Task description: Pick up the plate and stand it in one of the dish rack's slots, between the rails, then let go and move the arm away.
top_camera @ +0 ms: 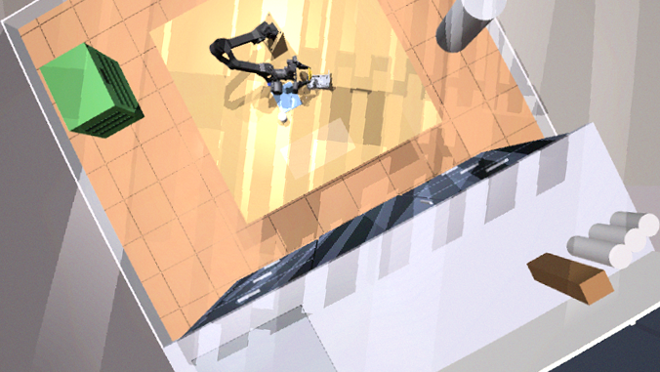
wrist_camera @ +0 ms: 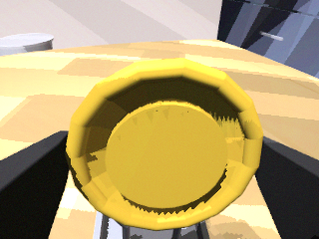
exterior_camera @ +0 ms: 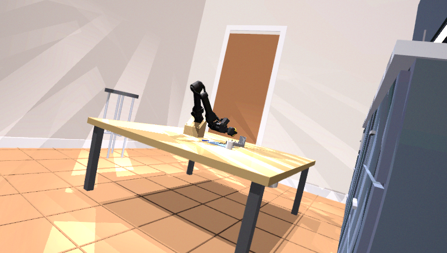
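Now: gripper tip 80 mm above the dish rack, 30 mm to the right of it and 20 mm short of it. From my gripper tip the other things lie so: blue mat 180 mm to the right, 100 mm below, 10 mm behind; then white mug 260 mm to the right, 90 mm ahead, 80 mm below; then yellow plate 10 mm to the right.
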